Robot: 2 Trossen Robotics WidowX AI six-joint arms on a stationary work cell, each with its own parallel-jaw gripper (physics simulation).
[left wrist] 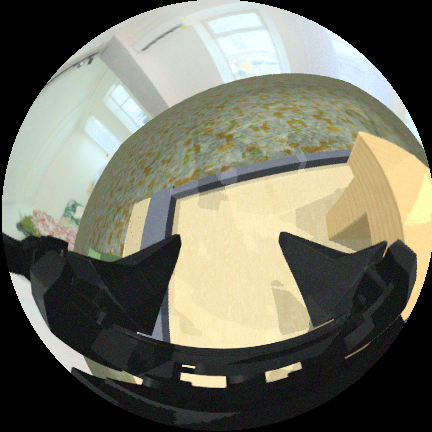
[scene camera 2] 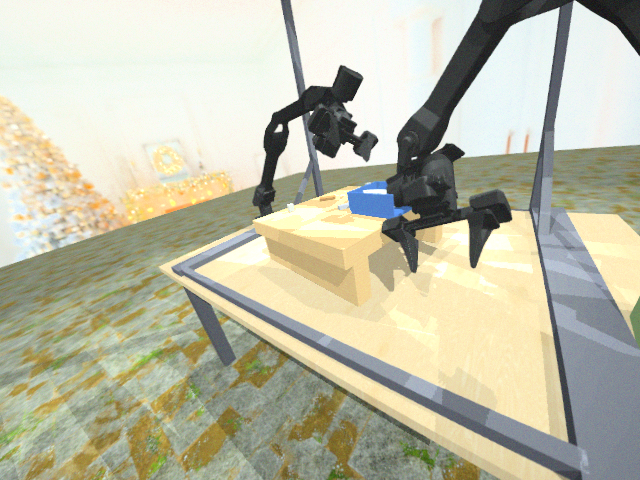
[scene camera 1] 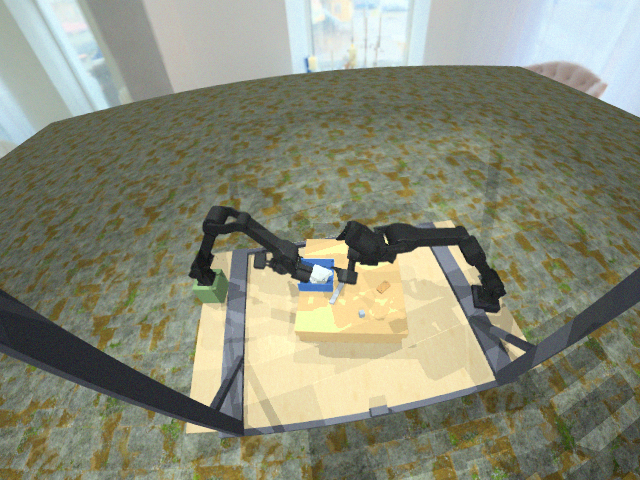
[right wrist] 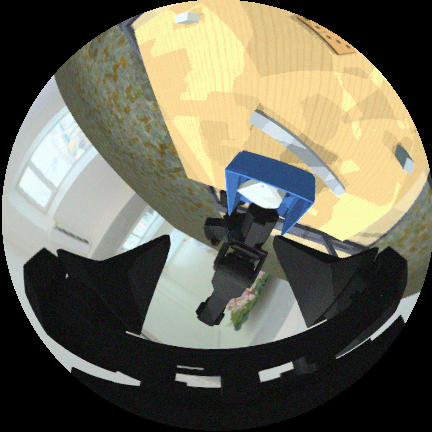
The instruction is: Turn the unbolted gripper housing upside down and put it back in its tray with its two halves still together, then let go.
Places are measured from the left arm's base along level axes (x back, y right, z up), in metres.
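Pixels of known places: left gripper, fingertip midpoint: (left wrist: 230, 238) (scene camera 2: 440, 270); right gripper, fingertip midpoint: (scene camera 2: 353, 153) (scene camera 1: 334, 253) (right wrist: 222, 240); left arm's base, origin of the base link: (scene camera 1: 206, 279); right arm's base, origin of the base link: (scene camera 1: 486, 296).
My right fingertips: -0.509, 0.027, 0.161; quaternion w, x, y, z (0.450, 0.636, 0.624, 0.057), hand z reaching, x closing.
For each thing: its top centre in the pictures, then the offset to it from my right fingertips, as dx, dy, dz.
- white housing, middle of its top: (right wrist: 257, 202) (scene camera 2: 378, 190) (scene camera 1: 319, 270) +0.055, +0.004, -0.084
- blue tray, middle of its top: (right wrist: 259, 210) (scene camera 2: 383, 187) (scene camera 1: 316, 270) +0.064, +0.009, -0.078
- grey bar, middle of its top: (right wrist: 305, 155) (scene camera 1: 340, 285) -0.017, +0.046, -0.120
- orange plate, middle of its top: (scene camera 1: 383, 286) -0.167, +0.057, -0.122
- small grey block, middle of its top: (scene camera 1: 362, 312) -0.080, +0.160, -0.104
- green box, middle of its top: (scene camera 1: 207, 278) +0.508, -0.028, -0.161
The white housing (scene camera 1: 321, 274) (scene camera 2: 374, 191) (right wrist: 260, 193) sits in the blue tray (scene camera 1: 323, 262) (scene camera 2: 369, 205) (right wrist: 272, 167) on the wooden stand. Black parts of the left arm partly cover it, and which side is up cannot be told. My left gripper (scene camera 2: 443, 268) (left wrist: 230, 238) is open and empty, fingers pointing down over the table top beside the stand, lower than the tray and outside it. My right gripper is open and empty, raised above the stand, facing the tray from its right side in scene camera 1.
The wooden stand (scene camera 1: 348, 338) (scene camera 2: 310, 237) (left wrist: 380, 180) also carries a grey bar (scene camera 1: 336, 293) (right wrist: 300, 150) close to the tray, an orange plate (scene camera 1: 383, 286) and a small grey block (scene camera 1: 361, 313). A green box (scene camera 1: 210, 289) stands by the left arm's base. Dark frame beams edge the table.
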